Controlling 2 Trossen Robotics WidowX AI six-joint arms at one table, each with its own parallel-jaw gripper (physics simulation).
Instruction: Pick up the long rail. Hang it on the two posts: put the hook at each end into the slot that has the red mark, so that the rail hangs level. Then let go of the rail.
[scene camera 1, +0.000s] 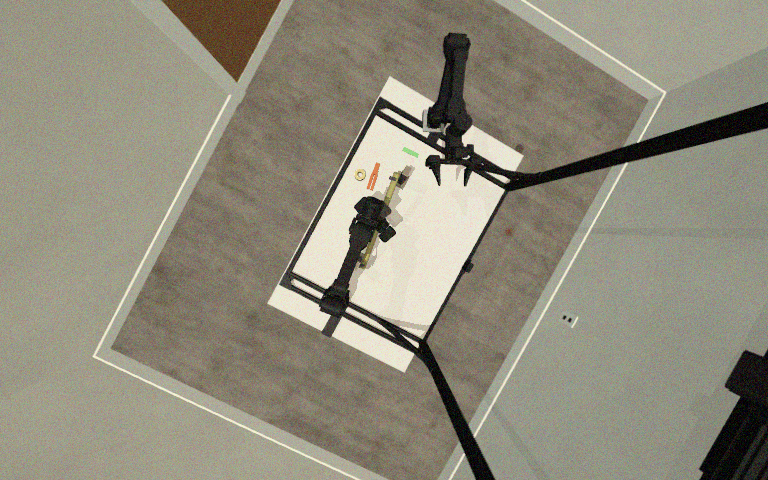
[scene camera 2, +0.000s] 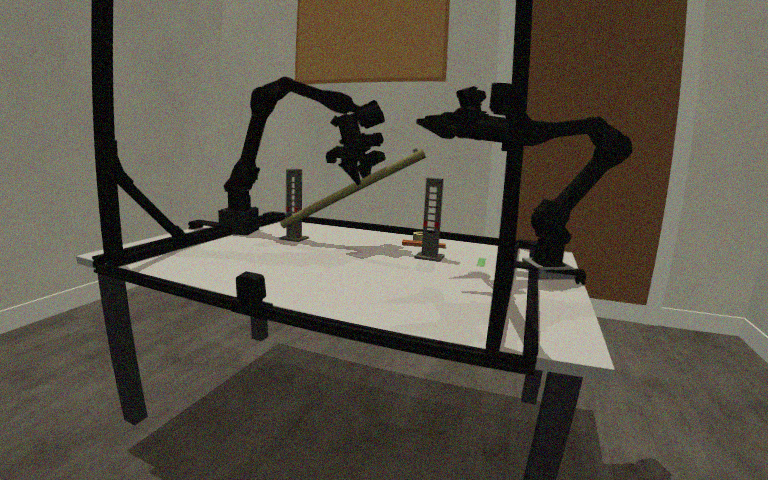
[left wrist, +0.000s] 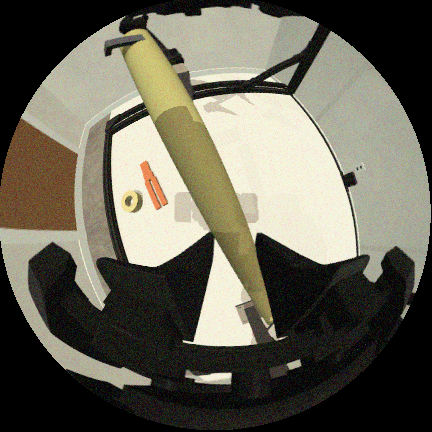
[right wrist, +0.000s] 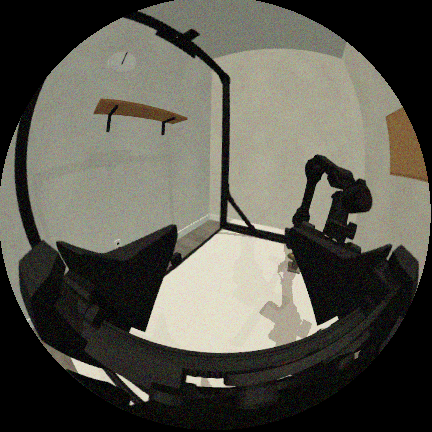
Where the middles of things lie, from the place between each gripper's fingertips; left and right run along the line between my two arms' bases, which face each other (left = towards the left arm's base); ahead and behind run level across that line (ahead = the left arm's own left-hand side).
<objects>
My right hand is 240 mm to the right of the olive rail (scene camera 2: 417, 155), 190 mm above it and 160 mm short of it.
I see my left gripper 40 mm to the right of the olive rail and 20 mm above it.
</objects>
